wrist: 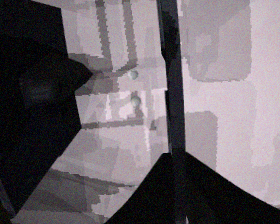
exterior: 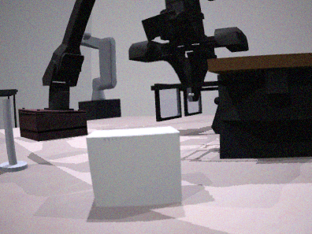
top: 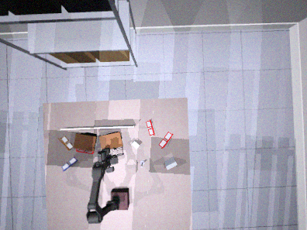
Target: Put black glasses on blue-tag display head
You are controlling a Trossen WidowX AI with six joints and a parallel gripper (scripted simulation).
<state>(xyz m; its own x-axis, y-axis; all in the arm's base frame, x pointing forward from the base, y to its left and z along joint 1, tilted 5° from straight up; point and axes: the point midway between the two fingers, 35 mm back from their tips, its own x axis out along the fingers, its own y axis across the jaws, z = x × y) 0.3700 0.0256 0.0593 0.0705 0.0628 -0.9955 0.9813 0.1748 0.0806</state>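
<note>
The display head is 11 cm ahead of my gripper tip, 2 cm to the right of it and 1 cm below it. Also, from my gripper tip: grey box 50 cm to the right, 8 cm behind, 1 cm below; then thin post 25 cm to the right, 9 cm behind, 4 cm below; then white box 21 cm to the right, 8 cm ahead, 4 cm below.
</note>
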